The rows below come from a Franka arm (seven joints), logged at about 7 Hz.
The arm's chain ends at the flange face. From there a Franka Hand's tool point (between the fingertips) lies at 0.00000 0.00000 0.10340 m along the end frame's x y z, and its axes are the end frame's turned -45 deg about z.
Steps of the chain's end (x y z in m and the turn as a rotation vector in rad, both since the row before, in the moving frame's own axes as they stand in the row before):
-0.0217 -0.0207 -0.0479 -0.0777 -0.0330 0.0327
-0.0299 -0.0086 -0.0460 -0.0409 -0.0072 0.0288
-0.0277 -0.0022 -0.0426 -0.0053 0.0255 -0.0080
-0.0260 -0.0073 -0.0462 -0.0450 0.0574 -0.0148
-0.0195 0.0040 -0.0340 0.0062 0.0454 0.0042
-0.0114 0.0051 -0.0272 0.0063 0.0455 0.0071
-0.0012 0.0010 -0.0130 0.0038 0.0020 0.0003
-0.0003 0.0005 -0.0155 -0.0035 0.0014 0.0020
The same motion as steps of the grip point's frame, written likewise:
-0.0088 -0.0268 -0.0483 -0.0316 -0.0783 0.0327
-0.0186 -0.0248 -0.0461 -0.0238 -0.0340 0.0288
-0.0165 -0.0189 -0.0426 -0.0218 0.0143 -0.0080
-0.0123 -0.0161 -0.0465 -0.0724 0.0088 -0.0148
-0.0129 -0.0081 -0.0341 -0.0277 0.0365 0.0042
-0.0079 -0.0016 -0.0273 -0.0277 0.0366 0.0071
-0.0011 -0.0003 -0.0130 0.0013 0.0041 0.0003
-0.0007 0.0005 -0.0155 -0.0035 -0.0015 0.0020

